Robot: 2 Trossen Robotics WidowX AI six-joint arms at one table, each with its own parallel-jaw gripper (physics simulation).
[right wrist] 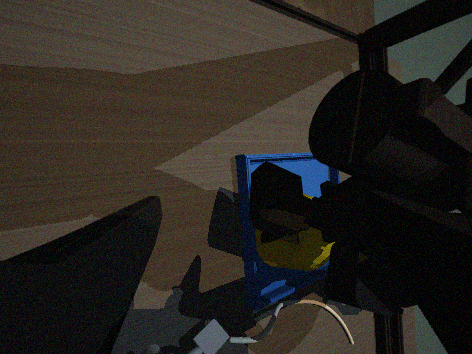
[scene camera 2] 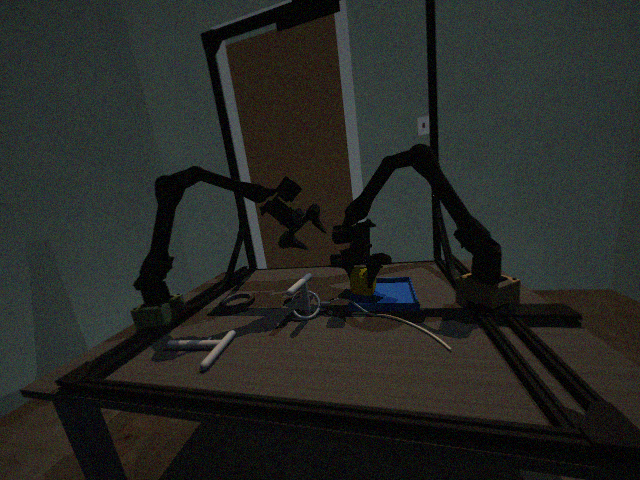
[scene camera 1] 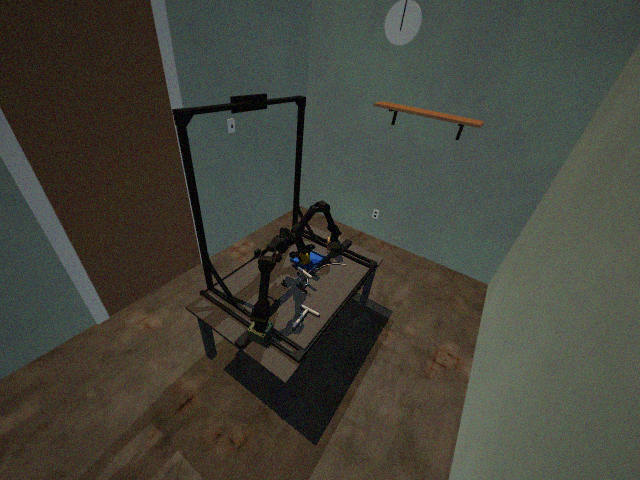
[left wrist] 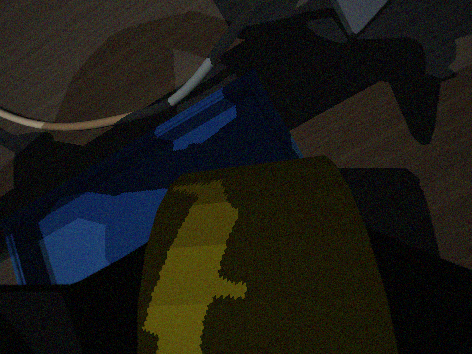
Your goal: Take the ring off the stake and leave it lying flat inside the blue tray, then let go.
Labels:
my left gripper: grips a yellow ring
my right gripper: open, holds nothing

